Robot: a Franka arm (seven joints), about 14 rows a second.
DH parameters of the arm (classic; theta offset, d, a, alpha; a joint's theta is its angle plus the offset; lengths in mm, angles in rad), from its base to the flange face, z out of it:
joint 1: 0 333 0 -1.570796
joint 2: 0 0 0 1.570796
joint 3: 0 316 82.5 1.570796
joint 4: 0 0 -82.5 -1.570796
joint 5: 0 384 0 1.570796
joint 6: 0 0 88 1.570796
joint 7: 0 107 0 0
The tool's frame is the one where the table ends.
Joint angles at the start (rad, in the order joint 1, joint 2, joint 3, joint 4, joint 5, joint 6, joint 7):
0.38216 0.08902 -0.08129 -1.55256 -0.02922 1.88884 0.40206
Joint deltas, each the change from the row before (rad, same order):
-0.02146 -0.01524 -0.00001 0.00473 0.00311 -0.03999 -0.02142
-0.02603 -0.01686 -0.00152 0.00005 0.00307 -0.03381 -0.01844
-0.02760 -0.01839 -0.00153 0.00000 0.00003 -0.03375 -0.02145
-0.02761 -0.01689 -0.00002 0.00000 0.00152 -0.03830 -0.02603
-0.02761 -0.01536 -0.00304 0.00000 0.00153 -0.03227 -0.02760
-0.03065 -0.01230 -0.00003 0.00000 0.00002 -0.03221 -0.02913
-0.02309 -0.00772 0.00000 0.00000 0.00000 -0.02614 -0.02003
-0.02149 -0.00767 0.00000 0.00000 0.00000 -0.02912 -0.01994
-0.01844 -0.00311 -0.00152 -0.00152 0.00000 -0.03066 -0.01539
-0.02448 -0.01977 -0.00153 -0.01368 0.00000 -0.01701 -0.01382
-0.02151 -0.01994 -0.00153 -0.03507 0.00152 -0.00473 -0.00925
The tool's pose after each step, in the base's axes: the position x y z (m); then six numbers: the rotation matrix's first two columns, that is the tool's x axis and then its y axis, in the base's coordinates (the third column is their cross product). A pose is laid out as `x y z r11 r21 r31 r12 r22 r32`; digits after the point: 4 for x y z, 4 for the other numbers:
0.5797 0.1661 0.6207 0.9701 -0.0995 0.2212 -0.0897 -0.9945 -0.0540
0.5766 0.1479 0.6271 0.9726 -0.1090 0.2052 -0.1012 -0.9937 -0.0481
0.5726 0.1287 0.6343 0.9746 -0.1165 0.1914 -0.1109 -0.9930 -0.0400
0.5676 0.1108 0.6400 0.9781 -0.1183 0.1715 -0.1146 -0.9929 -0.0313
0.5632 0.0917 0.6455 0.9803 -0.1215 0.1554 -0.1192 -0.9926 -0.0245
0.5591 0.0731 0.6491 0.9829 -0.1231 0.1367 -0.1221 -0.9924 -0.0160
0.5557 0.0594 0.6508 0.9848 -0.1262 0.1191 -0.1260 -0.9920 -0.0096
0.5517 0.0467 0.6522 0.9869 -0.1280 0.0983 -0.1283 -0.9917 -0.0033
0.5485 0.0352 0.6502 0.9887 -0.1328 0.0698 -0.1334 -0.9911 0.0038
0.5412 0.0200 0.6528 0.9877 -0.1452 0.0587 -0.1457 -0.9893 0.0050
0.5347 0.0071 0.6465 0.9866 -0.1587 0.0384 -0.1591 -0.9872 0.0057

